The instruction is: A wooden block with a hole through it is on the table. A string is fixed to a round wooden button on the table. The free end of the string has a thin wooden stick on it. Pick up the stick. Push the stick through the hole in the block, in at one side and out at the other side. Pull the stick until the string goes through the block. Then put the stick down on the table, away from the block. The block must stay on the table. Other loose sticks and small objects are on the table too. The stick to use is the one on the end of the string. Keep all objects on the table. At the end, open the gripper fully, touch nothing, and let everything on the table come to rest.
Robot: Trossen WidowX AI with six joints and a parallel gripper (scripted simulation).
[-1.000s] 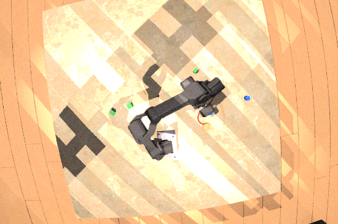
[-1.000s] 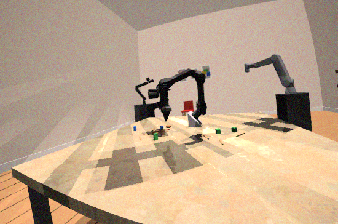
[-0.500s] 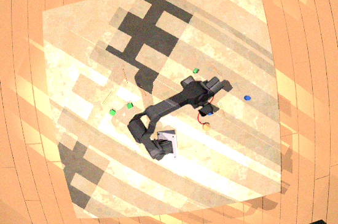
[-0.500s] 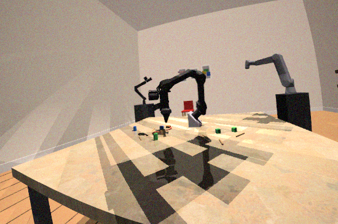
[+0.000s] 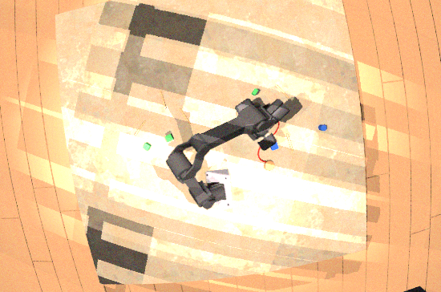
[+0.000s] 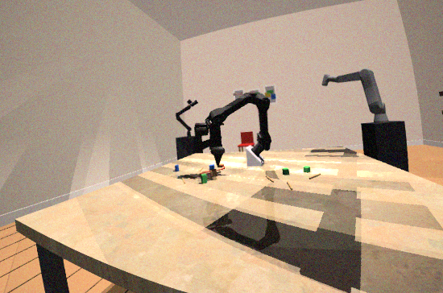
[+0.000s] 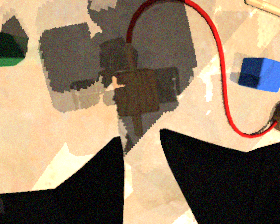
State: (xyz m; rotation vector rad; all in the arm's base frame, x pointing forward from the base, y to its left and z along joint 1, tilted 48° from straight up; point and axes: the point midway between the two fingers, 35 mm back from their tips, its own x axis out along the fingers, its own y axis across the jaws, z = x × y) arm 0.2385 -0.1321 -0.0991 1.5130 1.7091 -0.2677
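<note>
The wooden block is 1 cm ahead of my gripper tip, 2 cm to the right of it and 4 cm below it. From my gripper tip the other things lie so: blue cube: 10 cm behind, 8 cm to the right, 4 cm below; then round wooden button: 18 cm behind, 5 cm to the right, 5 cm below; then thin wooden stick: 1 cm ahead, 4 cm to the right, 4 cm below.
</note>
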